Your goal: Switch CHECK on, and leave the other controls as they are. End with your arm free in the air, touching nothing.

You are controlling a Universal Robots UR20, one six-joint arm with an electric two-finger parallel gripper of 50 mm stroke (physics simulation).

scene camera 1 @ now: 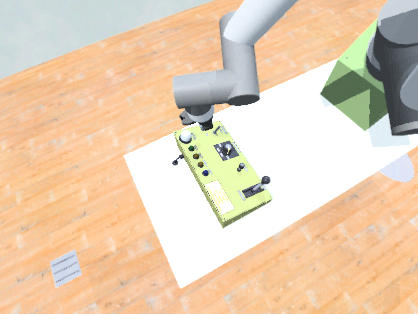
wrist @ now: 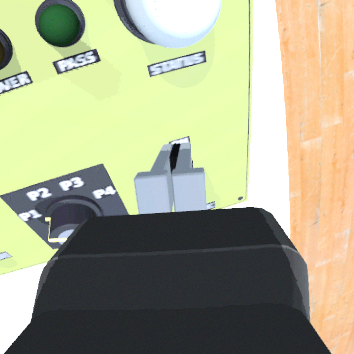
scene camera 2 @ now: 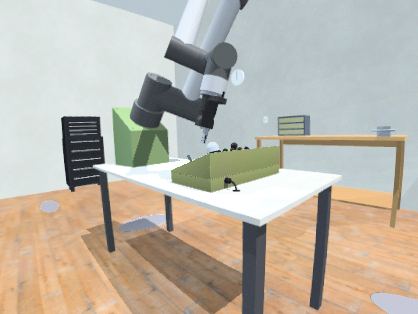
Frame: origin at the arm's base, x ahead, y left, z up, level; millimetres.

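Where they show: gripper, between the fingertips: (scene camera 1: 203,129) (wrist: 177,160) (scene camera 2: 202,142); arm's base, origin of its link: (scene camera 2: 144,119).
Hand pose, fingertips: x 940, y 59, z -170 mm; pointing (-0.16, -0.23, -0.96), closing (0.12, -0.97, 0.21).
Observation:
Each offset is from my fingertips to the centre of the thing. "spot": to the spot under its first point.
A yellow-green control panel @(dz -100, dx -49, dy +160 mm) (scene camera 1: 214,165) (scene camera 2: 245,165) (wrist: 125,125) lies on the white table. Near one end stands a small metal toggle lever @(dz -75, dx -74, dy -33 mm) (scene camera 1: 217,130) (scene camera 2: 189,158). In the wrist view the fingers hide this lever, the ON label @(spot: dz -82, dx -16, dy -19 mm) (wrist: 180,141) shows in part beyond the fingertips, and a label by the lever's other end is mostly covered. The word CHECK cannot be read in any view. My gripper (scene camera 2: 204,140) (wrist: 177,160) is shut and empty. In scene camera 2 its tips are in the air above the panel's end.
A white STATUS dome @(spot: dz -1, dx +86, dy +14 mm) (scene camera 1: 186,135) (scene camera 2: 213,146) (wrist: 172,17), a green PASS lamp @(spot: dz -25, dx +74, dy +63 mm) (wrist: 59,24) and a P1–P4 selector @(dz -80, dx -96, dy +85 mm) (scene camera 1: 227,149) (wrist: 72,215) are nearby. Farther along are a small toggle @(dz -82, dx -127, dy +201 mm) (scene camera 1: 241,166) and a ball-knob lever (scene camera 1: 265,180). A green box (scene camera 1: 355,92) (scene camera 2: 150,145) stands behind.

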